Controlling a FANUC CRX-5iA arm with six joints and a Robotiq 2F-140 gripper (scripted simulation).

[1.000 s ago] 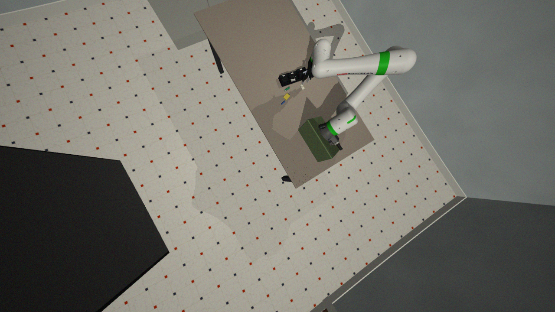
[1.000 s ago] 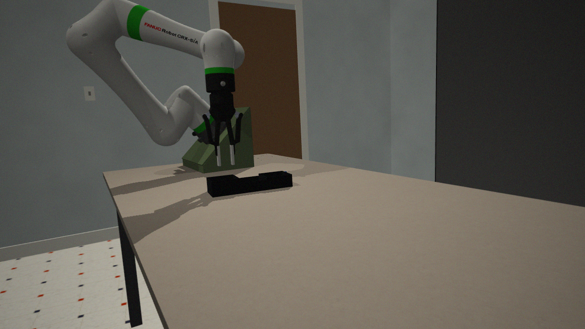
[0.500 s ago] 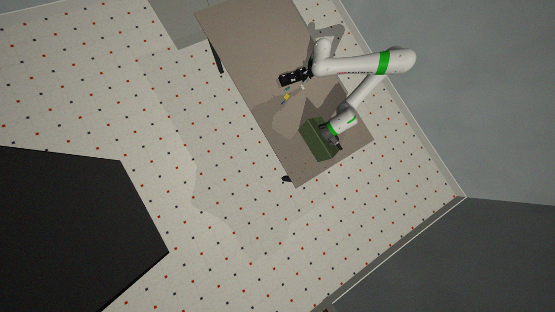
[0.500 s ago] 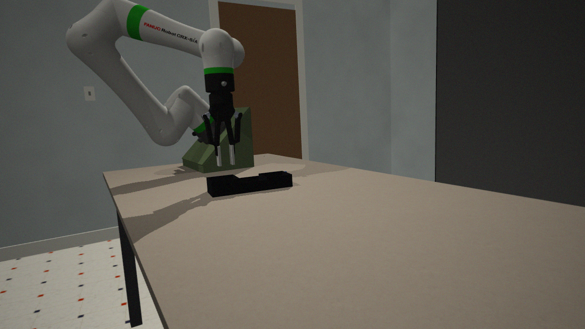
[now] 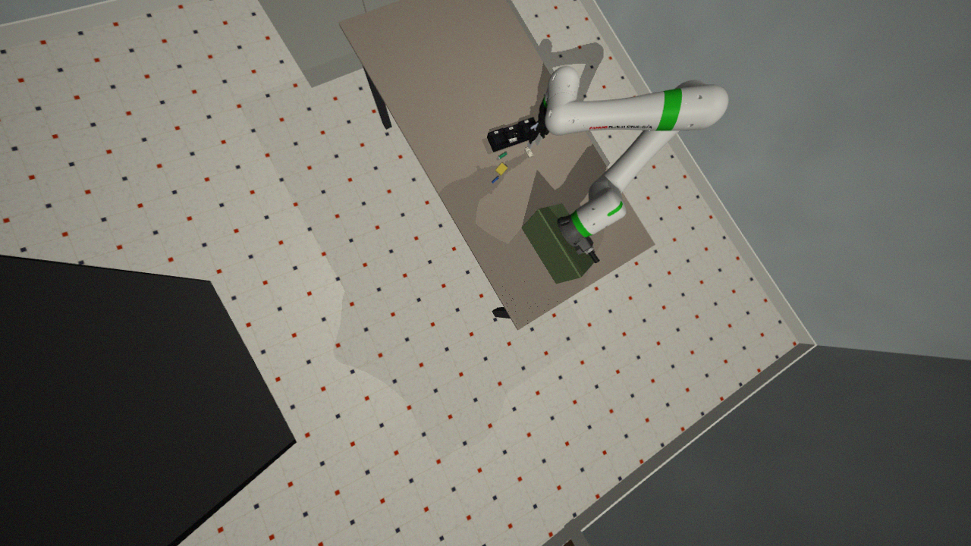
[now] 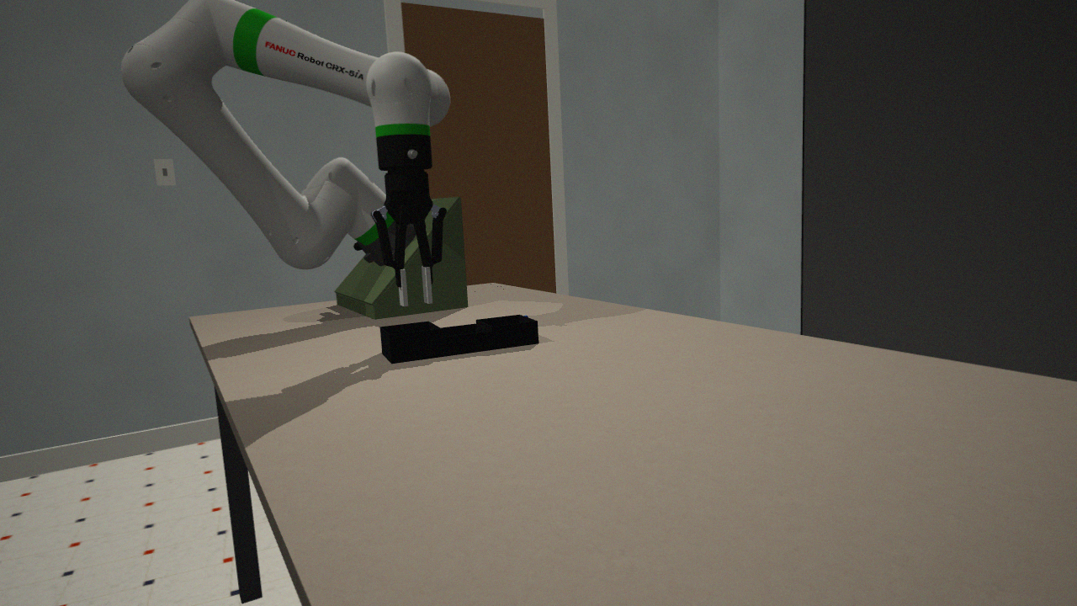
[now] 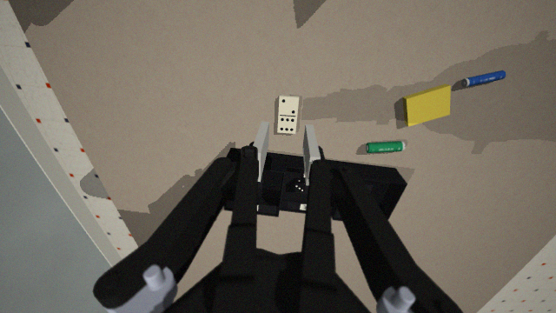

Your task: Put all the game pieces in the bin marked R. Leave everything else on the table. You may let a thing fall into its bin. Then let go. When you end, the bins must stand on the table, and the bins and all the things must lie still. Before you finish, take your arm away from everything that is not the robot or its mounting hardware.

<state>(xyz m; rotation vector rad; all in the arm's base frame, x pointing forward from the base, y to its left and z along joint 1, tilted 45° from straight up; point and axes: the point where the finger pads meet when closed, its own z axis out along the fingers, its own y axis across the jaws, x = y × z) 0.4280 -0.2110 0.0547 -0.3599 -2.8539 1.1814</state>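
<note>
Now: hand 110 mm short of the bin R, 20 mm to the right of it and 80 mm above it. Round my hand: green battery: 60 mm ahead, 130 mm to the left, 90 mm below; black die: 110 mm ahead, 90 mm below; yellow block: 10 mm ahead, 180 mm to the left, 100 mm below.
</note>
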